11 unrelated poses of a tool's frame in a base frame.
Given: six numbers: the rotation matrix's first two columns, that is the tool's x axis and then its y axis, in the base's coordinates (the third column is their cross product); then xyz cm.
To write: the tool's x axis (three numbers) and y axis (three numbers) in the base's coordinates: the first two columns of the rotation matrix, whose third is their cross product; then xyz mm. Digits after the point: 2 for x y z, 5 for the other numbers.
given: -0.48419 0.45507 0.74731 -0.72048 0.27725 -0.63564 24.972 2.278 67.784
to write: -0.48419 0.45507 0.74731 -0.72048 0.27725 -0.63564 249.72 22.78 677.84
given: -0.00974 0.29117 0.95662 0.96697 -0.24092 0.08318 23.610 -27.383 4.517
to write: -0.00974 0.29117 0.95662 0.96697 -0.24092 0.08318 236.10 -273.83 45.17
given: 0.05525 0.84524 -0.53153 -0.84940 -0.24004 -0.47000 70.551 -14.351 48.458
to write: 0.05525 0.84524 -0.53153 -0.84940 -0.24004 -0.47000 705.51 -143.51 484.58
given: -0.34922 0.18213 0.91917 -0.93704 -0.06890 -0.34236 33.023 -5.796 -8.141
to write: -0.34922 0.18213 0.91917 -0.93704 -0.06890 -0.34236 330.23 -57.96 -81.41
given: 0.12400 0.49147 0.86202 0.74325 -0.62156 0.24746 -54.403 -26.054 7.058
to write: 0.12400 0.49147 0.86202 0.74325 -0.62156 0.24746 -544.03 -260.54 70.58
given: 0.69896 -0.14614 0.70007 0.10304 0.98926 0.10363 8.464 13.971 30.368
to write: 0.69896 -0.14614 0.70007 0.10304 0.98926 0.10363 84.64 139.71 303.68
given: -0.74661 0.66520 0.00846 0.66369 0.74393 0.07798 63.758 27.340 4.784
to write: -0.74661 0.66520 0.00846 0.66369 0.74393 0.07798 637.58 273.40 47.84
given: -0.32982 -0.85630 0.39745 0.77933 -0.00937 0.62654 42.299 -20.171 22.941
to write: -0.32982 -0.85630 0.39745 0.77933 -0.00937 0.62654 422.99 -201.71 229.41
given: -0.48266 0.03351 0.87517 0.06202 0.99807 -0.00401 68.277 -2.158 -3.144
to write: -0.48266 0.03351 0.87517 0.06202 0.99807 -0.00401 682.77 -21.58 -31.44
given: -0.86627 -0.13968 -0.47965 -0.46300 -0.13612 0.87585 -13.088 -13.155 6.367
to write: -0.86627 -0.13968 -0.47965 -0.46300 -0.13612 0.87585 -130.88 -131.55 63.67
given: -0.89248 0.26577 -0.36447 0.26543 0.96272 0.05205 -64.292 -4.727 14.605
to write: -0.89248 0.26577 -0.36447 0.26543 0.96272 0.05205 -642.92 -47.27 146.05
